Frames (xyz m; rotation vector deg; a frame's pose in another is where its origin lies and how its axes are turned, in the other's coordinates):
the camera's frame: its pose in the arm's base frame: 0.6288 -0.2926 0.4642 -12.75 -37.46 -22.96
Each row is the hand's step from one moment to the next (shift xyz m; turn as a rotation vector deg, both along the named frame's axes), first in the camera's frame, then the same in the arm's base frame.
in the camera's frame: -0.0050 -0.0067 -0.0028 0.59 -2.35 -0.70
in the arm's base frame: -0.0050 -0.0055 -0.0048 -0.20 -2.51 0.01
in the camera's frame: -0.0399 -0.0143 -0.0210 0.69 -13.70 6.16
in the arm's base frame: -0.0235 -0.0081 -0.0403 -8.72 -10.54 6.23
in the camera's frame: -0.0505 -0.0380 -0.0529 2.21 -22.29 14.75
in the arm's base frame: -0.0239 -0.0367 -0.0698 -15.98 -15.94 14.49
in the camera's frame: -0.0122 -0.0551 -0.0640 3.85 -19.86 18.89
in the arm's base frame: 0.0024 -0.0668 -0.0530 -16.01 -12.88 18.54
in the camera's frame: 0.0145 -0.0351 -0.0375 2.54 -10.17 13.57
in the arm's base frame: 0.0158 -0.0480 -0.0173 -9.91 -5.50 12.87
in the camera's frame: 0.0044 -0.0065 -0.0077 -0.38 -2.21 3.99
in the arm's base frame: 0.0046 -0.0096 -0.0027 -3.39 -0.59 3.02
